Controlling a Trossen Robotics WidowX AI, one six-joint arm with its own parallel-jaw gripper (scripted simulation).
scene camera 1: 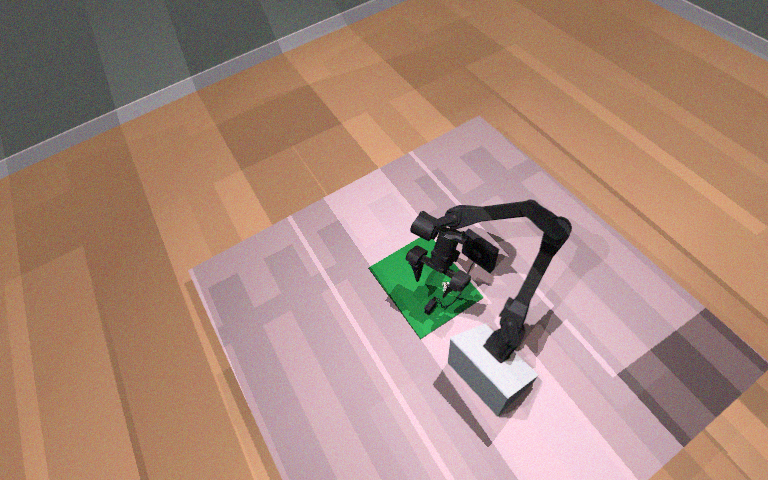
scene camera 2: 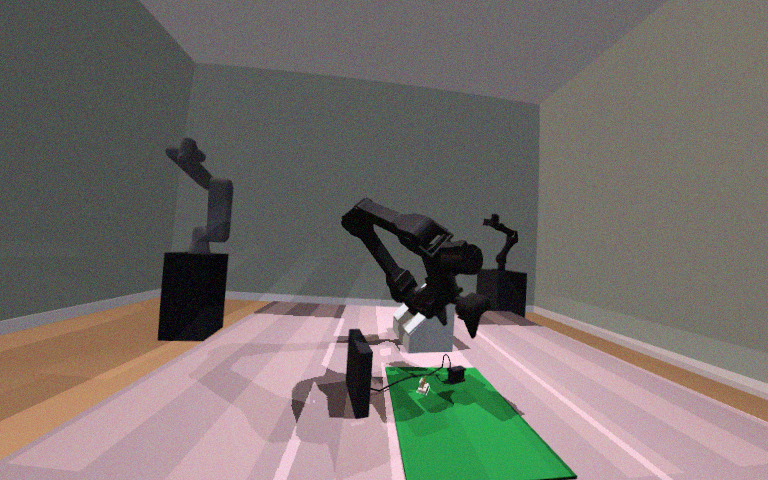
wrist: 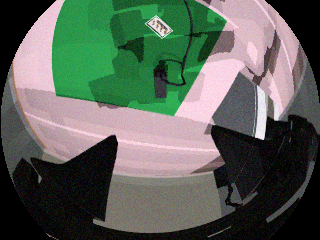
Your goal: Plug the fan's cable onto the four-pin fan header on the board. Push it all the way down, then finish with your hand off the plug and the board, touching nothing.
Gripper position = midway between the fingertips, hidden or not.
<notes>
My gripper [scene camera 2: 458, 331] is open, with nothing in its grasp. Also in view: a black fan [scene camera 2: 359, 363] and a green board [scene camera 1: 394, 273].
My gripper is seen too in scene camera 1 [scene camera 1: 430, 289] and in the wrist view [wrist: 165, 135]. The green board is seen too in the wrist view [wrist: 109, 58].
</notes>
